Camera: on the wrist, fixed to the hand. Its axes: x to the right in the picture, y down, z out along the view.
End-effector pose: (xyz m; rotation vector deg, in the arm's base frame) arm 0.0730 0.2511 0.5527 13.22 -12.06 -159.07
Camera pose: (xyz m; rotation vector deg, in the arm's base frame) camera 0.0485 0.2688 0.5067 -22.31 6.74 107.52
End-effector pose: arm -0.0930 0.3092 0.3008 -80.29 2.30 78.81
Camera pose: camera -0.0384 0.3098 0.2941 -50.77 -41.74 -1.59
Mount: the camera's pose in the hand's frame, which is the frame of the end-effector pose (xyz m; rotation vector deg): 0.0227 -0.0324 -0.0383 8.30 5.90 -90.31
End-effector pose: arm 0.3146 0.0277 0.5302 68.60 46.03 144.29
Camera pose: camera 0.2700 0.0497 0.5066 7.89 70.74 67.68
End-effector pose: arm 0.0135 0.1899 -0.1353 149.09 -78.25 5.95
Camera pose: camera 0.0542 0.1975 -0.0990 164.80 53.11 4.23
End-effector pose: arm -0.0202 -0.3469 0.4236 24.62 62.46 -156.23
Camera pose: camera -0.0425 -0.2983 0.4106 14.52 -40.07 95.21
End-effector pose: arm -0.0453 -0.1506 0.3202 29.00 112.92 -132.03
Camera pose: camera -0.0674 -0.1040 0.3396 40.92 -70.46 79.24
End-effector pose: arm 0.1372 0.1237 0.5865 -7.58 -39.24 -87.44
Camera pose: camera 0.1170 0.0827 0.5558 44.54 -47.95 -166.74
